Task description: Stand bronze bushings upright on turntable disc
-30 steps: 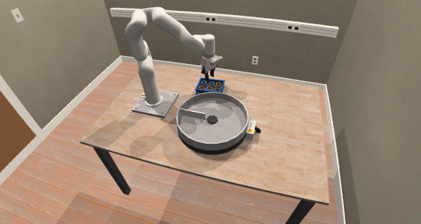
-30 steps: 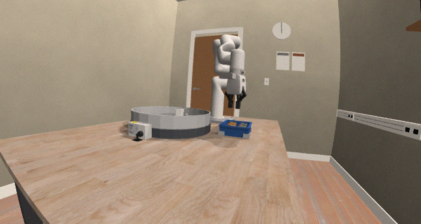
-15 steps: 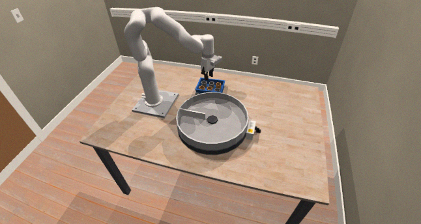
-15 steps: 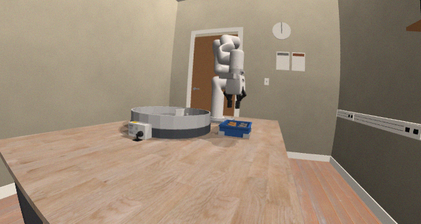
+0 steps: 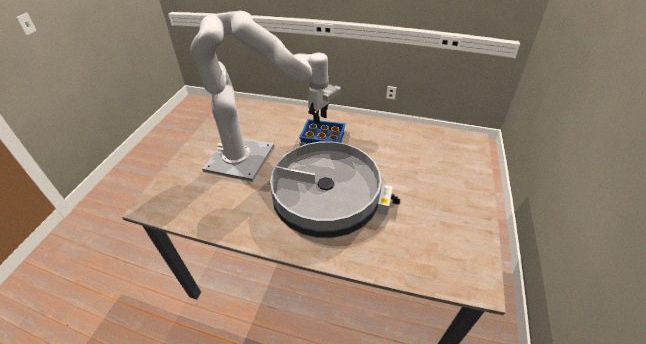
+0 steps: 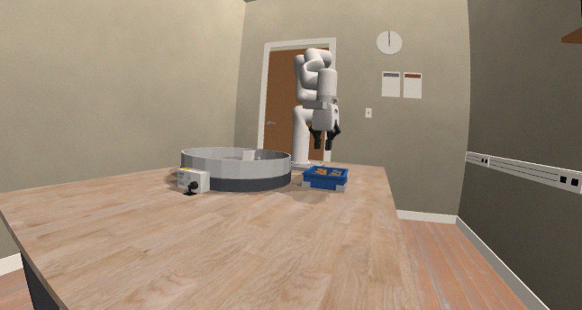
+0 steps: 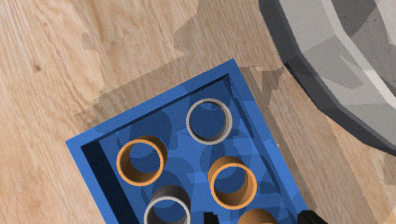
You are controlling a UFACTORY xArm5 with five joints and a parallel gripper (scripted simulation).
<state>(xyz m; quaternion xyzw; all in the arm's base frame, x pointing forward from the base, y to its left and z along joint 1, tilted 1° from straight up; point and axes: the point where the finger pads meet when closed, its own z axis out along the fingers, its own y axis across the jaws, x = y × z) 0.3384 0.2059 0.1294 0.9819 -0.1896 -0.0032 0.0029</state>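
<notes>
My hand is 12 cm above the blue crate and 3 cm to the right of it. The rest, counted from my hand: grey turntable disc 31 cm to the right, 12 cm ahead, 9 cm below.
</notes>
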